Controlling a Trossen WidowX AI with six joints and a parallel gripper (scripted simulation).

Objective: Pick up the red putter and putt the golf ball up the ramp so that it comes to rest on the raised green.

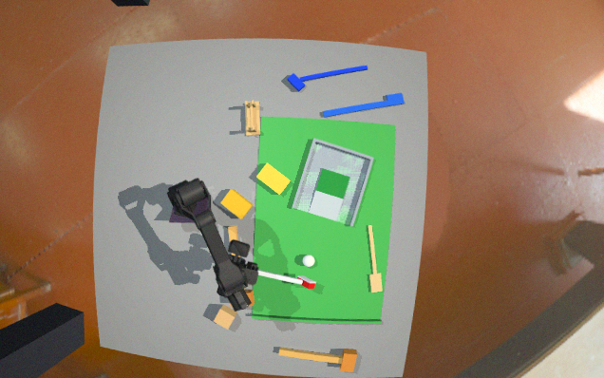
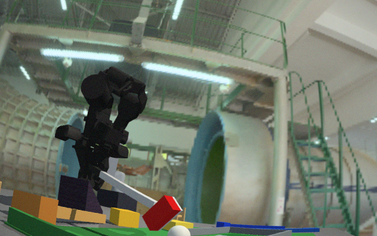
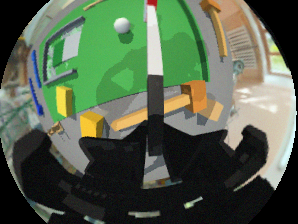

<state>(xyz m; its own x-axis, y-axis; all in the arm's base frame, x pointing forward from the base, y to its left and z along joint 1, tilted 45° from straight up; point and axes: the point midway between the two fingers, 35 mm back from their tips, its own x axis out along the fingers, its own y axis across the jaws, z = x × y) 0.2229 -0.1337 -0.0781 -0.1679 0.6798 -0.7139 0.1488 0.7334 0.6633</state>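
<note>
My gripper tip is now 13 cm short of the red putter, 1 cm to the left of it and 1 cm above it. From my gripper tip the other things lie so: white golf ball (23 cm ahead, 4 cm to the left, 9 cm below); then tan block (4 cm behind, 23 cm to the right, 8 cm below); then green mat (27 cm ahead, 17 cm to the left, 11 cm below).
</note>
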